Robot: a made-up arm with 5 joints. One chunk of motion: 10 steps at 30 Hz.
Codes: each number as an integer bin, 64 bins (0 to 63) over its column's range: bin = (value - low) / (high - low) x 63, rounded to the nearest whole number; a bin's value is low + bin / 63 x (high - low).
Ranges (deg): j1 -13..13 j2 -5..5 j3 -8..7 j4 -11..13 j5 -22..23
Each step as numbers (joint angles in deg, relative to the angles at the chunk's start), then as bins.
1 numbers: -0.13 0.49 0.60 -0.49 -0.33
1 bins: 31 35 36 28 30
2 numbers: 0.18 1.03 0.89 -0.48 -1.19
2 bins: 32 38 37 28 29
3 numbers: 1.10 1.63 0.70 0.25 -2.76
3 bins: 34 42 37 30 27
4 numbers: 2.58 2.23 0.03 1.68 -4.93
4 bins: 38 46 34 33 24
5 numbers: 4.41 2.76 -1.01 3.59 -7.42
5 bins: 42 49 29 38 20
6 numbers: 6.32 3.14 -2.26 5.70 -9.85
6 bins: 47 51 24 44 17
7 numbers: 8.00 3.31 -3.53 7.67 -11.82
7 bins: 51 52 19 49 14
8 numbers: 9.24 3.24 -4.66 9.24 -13.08
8 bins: 54 52 14 53 12
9 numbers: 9.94 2.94 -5.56 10.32 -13.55
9 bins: 56 50 10 56 12
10 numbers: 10.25 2.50 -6.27 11.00 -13.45
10 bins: 56 47 7 58 12
